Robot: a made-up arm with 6 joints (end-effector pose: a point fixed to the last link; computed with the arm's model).
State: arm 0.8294 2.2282 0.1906 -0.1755 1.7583 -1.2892
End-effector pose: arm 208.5 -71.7 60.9 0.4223 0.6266 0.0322 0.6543
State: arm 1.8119 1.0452 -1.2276 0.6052 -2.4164 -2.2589
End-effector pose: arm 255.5 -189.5 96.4 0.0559 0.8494 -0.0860 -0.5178
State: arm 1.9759 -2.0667 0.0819 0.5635 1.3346 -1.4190
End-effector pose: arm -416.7 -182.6 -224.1 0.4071 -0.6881 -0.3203 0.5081
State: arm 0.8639 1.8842 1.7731 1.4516 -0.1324 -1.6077
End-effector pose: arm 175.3 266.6 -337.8 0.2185 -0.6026 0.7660 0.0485
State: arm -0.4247 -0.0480 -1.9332 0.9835 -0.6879 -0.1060
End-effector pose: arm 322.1 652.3 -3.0 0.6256 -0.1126 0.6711 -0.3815
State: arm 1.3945 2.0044 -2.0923 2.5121 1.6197 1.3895
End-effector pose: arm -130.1 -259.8 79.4 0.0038 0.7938 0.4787 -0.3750
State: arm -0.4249 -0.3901 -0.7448 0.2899 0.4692 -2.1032
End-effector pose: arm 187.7 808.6 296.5 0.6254 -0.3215 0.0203 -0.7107
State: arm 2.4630 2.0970 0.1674 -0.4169 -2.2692 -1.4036
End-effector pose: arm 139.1 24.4 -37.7 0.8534 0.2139 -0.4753 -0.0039
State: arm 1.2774 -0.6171 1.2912 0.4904 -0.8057 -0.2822
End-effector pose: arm -347.6 82.6 -329.2 0.9063 0.1504 -0.1955 0.3432
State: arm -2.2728 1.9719 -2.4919 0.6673 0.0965 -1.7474
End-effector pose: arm 236.3 345.8 506.8 0.1421 -0.2205 0.6245 0.7356
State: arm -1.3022 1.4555 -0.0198 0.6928 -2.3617 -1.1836
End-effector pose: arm 136.5 -28.8 311.6 0.5309 -0.6246 0.1059 0.5629
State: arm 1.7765 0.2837 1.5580 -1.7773 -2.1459 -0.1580
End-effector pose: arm -80.5 -371.4 -488.0 0.6339 -0.5409 0.5436 0.1005
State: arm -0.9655 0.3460 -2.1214 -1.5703 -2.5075 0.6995
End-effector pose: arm 370.3 449.3 407.1 0.6726 -0.4500 -0.4271 0.4034
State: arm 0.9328 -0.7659 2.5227 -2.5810 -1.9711 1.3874
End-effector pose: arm -114.6 9.5 -652.0 0.1298 0.3651 -0.6044 -0.6961
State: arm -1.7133 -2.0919 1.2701 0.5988 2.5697 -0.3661
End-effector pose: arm -226.6 71.1 247.2 0.6906 0.3466 -0.3309 -0.5417
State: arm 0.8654 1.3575 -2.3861 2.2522 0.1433 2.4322
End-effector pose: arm 78.2 -278.8 -84.0 0.4989 0.5084 0.5196 -0.4718
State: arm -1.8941 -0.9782 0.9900 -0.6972 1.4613 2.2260
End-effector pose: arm -482.5 -126.2 555.0 0.7300 -0.4536 -0.4369 0.2656
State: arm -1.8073 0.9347 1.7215 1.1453 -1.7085 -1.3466
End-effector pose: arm -59.1 73.8 711.5 0.4826 -0.6943 0.3742 0.3810
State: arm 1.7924 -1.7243 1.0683 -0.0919 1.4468 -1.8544
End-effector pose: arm -439.8 -96.2 -174.2 0.7895 -0.1468 -0.5737 0.1614
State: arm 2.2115 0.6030 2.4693 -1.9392 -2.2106 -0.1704
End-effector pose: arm 151.2 -663.6 -105.7 0.2662 -0.9269 0.2524 0.0791
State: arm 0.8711 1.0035 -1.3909 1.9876 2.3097 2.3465
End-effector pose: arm 132.5 -71.4 -53.4 0.0704 0.8367 0.4075 -0.3590
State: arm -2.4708 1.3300 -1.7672 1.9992 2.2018 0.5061
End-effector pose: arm 157.5 117.2 339.1 0.2654 0.2639 -0.0161 -0.9272
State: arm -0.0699 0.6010 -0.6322 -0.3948 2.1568 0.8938
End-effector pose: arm 394.1 526.9 121.1 0.4575 -0.5793 0.5087 0.4431
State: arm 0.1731 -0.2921 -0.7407 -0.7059 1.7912 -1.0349
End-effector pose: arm -7.4 702.1 -106.0 0.7278 -0.5170 -0.3844 0.2350
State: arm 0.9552 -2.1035 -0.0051 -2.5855 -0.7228 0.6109
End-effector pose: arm -217.5 151.5 27.0 0.8051 -0.2384 -0.4846 -0.2454
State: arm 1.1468 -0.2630 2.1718 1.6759 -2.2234 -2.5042
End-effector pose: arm -116.0 -239.3 -371.2 0.4832 0.4845 0.6911 0.2327
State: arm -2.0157 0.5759 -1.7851 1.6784 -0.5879 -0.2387
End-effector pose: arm 393.2 169.5 429.3 0.4622 0.0463 0.8842 -0.0494
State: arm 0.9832 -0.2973 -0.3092 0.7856 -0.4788 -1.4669
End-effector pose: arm 240.1 443.9 -416.3 0.4970 -0.1938 -0.2571 -0.8058
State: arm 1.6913 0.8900 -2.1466 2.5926 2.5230 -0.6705
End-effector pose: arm 260.7 -210.0 -100.0 0.5620 -0.1479 -0.8137 0.0120
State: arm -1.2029 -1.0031 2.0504 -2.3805 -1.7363 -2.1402
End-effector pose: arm -394.3 608.2 278.5 0.8449 0.3831 -0.3433 -0.1466
